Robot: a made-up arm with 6 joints.
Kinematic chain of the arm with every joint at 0, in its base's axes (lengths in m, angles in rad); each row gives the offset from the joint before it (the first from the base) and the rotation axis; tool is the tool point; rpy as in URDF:
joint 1: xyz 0 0 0.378 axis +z
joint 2: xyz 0 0 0 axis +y
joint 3: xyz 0.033 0 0.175 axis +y
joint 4: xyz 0.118 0 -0.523 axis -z
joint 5: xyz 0 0 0 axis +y
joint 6: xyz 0.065 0 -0.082 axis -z
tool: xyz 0 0 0 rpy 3.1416 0 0
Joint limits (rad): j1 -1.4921..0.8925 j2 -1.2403..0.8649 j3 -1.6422..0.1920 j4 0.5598..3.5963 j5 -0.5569..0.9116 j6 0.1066..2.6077
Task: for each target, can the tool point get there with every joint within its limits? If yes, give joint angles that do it. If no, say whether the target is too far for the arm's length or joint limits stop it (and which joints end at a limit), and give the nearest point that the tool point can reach.
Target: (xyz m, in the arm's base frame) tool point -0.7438 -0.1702 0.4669
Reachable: no: joint limits stop it (at a limit: joint 2, joint 3) | nearest point -0.3206 -0.0734 0.1661 | short by 0.528 m
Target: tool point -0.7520 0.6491 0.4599
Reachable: no: too far | nearest point -0.2555 0.2205 0.1511 | short by 0.725 m
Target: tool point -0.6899 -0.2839 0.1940
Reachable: no: joint limits stop it (at a limit: joint 2, joint 3) | nearest point -0.3199 -0.1316 0.1245 | short by 0.406 m
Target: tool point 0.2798 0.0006 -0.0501
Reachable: yes | joints 0.2743 0.3502 -0.4464 1.5197 -0.1339 1.6054
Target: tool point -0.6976 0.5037 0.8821
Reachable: no: too far | nearest point -0.1727 0.1247 1.0572 | short by 0.671 m
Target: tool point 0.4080 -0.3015 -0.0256
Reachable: yes | joints -0.5780 0.7015 -1.1379 1.6486 0.3829 1.8813
